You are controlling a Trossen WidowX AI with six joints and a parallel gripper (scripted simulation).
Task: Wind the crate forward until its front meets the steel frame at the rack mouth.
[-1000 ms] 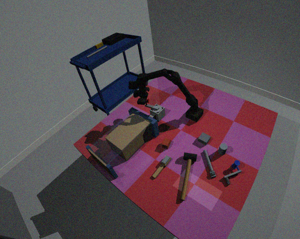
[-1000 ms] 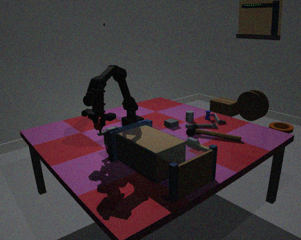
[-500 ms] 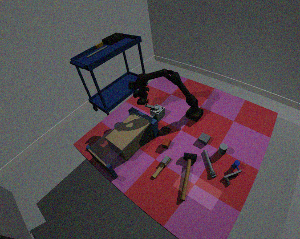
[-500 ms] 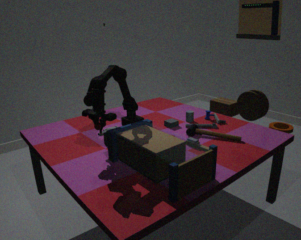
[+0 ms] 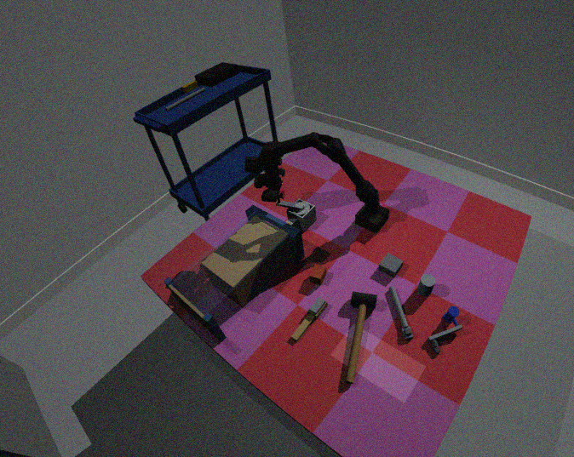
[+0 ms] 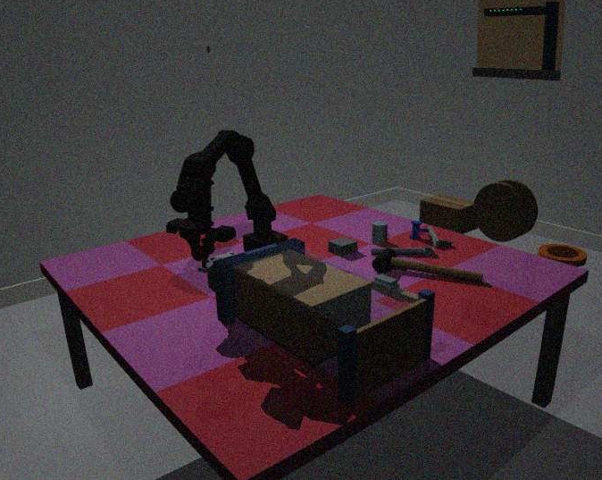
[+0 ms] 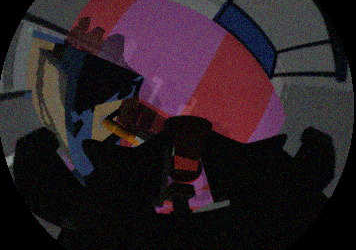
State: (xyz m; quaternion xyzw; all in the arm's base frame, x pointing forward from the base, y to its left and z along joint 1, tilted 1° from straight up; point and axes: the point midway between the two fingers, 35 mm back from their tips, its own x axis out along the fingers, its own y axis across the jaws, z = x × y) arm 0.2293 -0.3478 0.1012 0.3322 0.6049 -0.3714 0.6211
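Right now my gripper tip is 2 cm past the red-knobbed winch handle, 5 cm to the right of it and 2 cm above it. Also, from my gripper tip: frame (12 cm ahead, 11 cm to the left, 2 cm below); red knob (1 cm behind, 1 cm to the left, 1 cm above); grey winch (6 cm behind, 10 cm to the left, 9 cm below).
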